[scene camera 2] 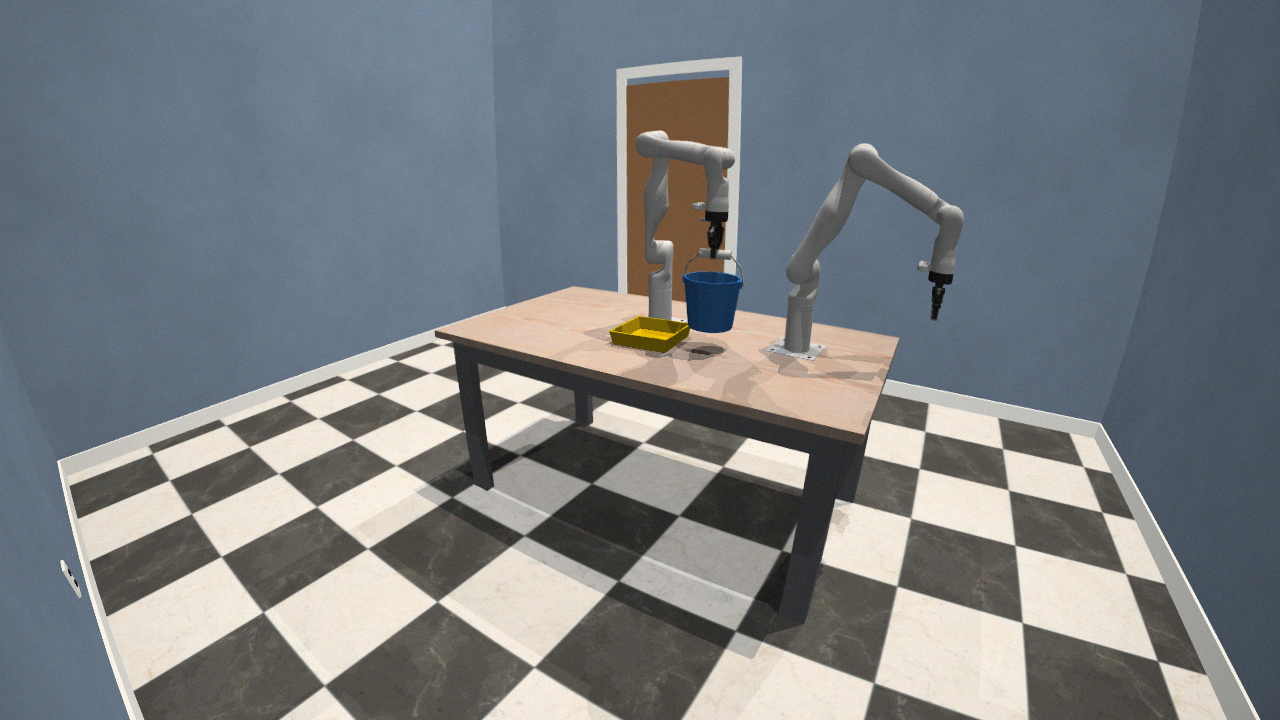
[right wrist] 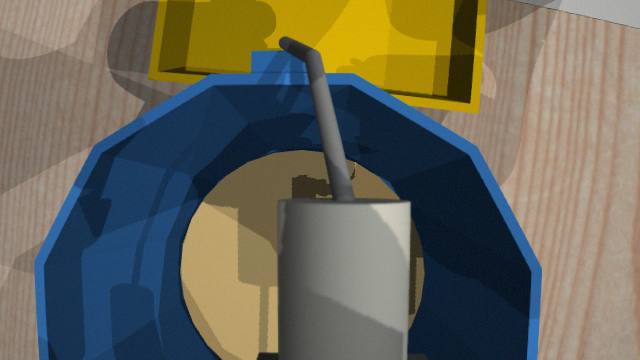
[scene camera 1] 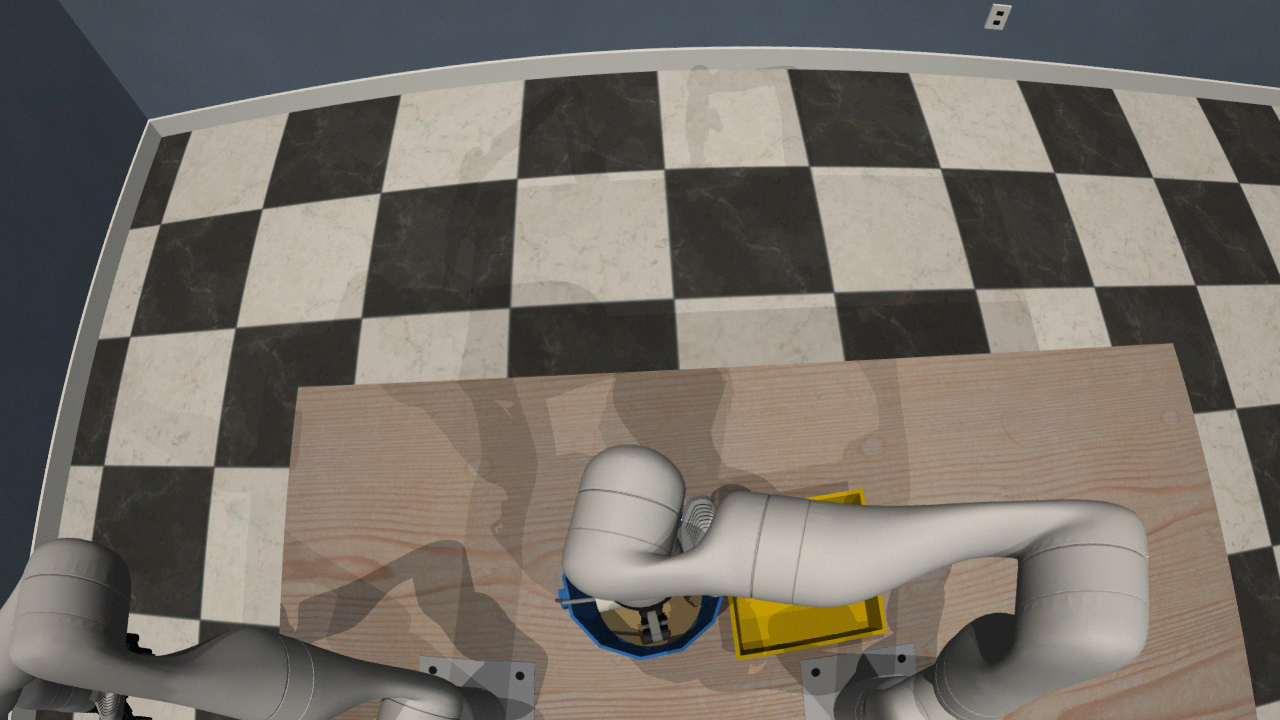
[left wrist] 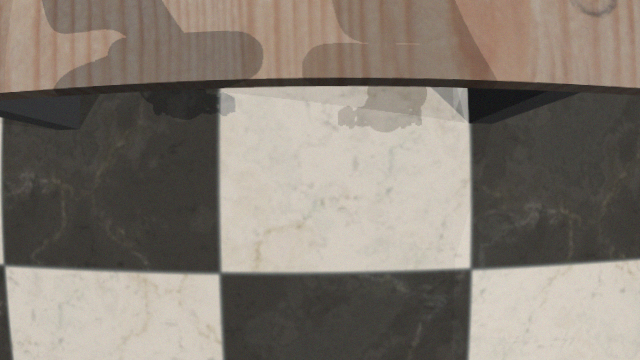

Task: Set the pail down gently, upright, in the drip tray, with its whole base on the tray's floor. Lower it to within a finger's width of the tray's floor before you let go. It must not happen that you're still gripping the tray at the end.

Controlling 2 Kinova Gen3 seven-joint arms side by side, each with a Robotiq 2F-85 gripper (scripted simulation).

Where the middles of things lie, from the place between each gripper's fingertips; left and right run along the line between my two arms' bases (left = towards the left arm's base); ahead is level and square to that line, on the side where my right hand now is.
My right hand is 100 mm above the blue pail (scene camera 2: 711, 299) and 10 mm short of it. Round my right hand: yellow drip tray (scene camera 1: 760, 628) 320 mm below, 220 mm to the right, 50 mm ahead.
I see the blue pail 180 mm ahead of my left hand, 710 mm to the right of it and 30 mm above it. The rest, counted from my left hand: yellow drip tray 220 mm ahead, 930 mm to the right, 180 mm below.
